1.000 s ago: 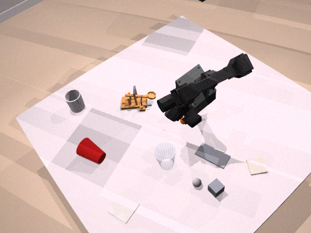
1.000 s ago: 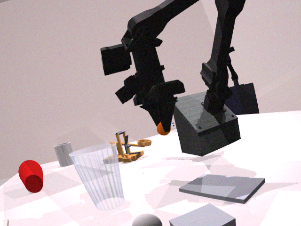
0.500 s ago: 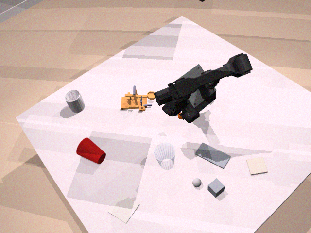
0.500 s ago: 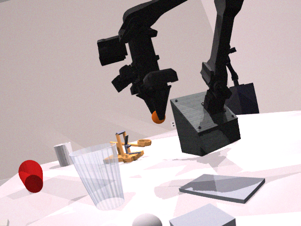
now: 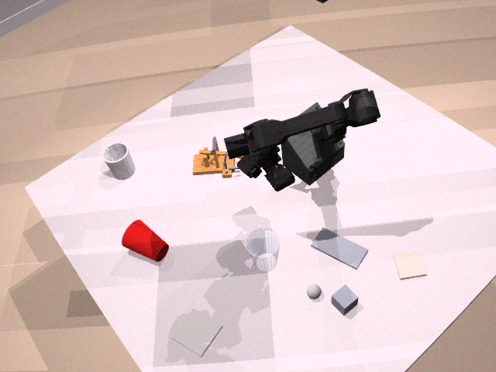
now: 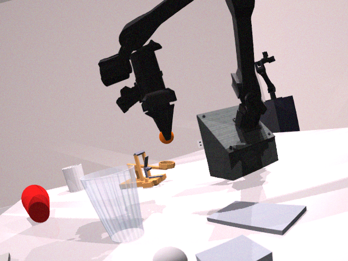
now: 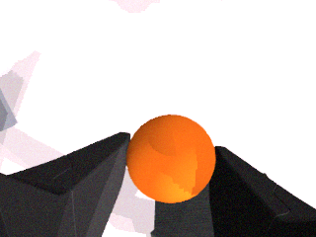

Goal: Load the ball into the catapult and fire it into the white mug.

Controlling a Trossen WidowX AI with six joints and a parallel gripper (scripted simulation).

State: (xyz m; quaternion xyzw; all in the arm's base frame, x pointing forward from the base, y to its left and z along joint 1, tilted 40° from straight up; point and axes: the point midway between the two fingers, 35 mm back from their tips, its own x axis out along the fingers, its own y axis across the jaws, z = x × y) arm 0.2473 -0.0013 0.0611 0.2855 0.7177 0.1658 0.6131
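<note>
Now: the wooden catapult 10 mm ahead of my gripper tip, 230 mm to the right of it and 90 mm below it. The rest, counted from my gripper tip: orange ball 10 mm above; clear ribbed cup 150 mm ahead, 130 mm to the left, 110 mm below; grey slab 30 mm behind, 240 mm to the left, 130 mm below.
</note>
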